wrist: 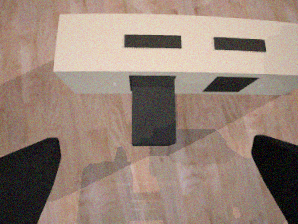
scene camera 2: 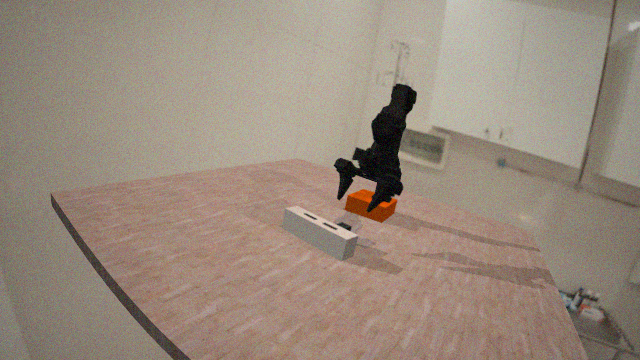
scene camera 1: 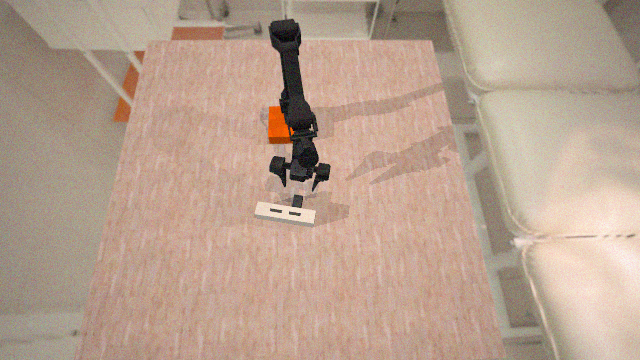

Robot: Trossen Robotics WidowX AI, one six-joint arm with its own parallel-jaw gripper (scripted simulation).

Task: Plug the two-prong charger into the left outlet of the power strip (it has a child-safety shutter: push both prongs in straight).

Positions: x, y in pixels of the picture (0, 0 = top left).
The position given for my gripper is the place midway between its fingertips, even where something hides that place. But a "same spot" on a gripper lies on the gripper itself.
my gripper: wrist; scene camera 2 352, 205; scene camera 1
same spot on my gripper: [wrist: 36, 166] = [scene camera 1: 312, 187]
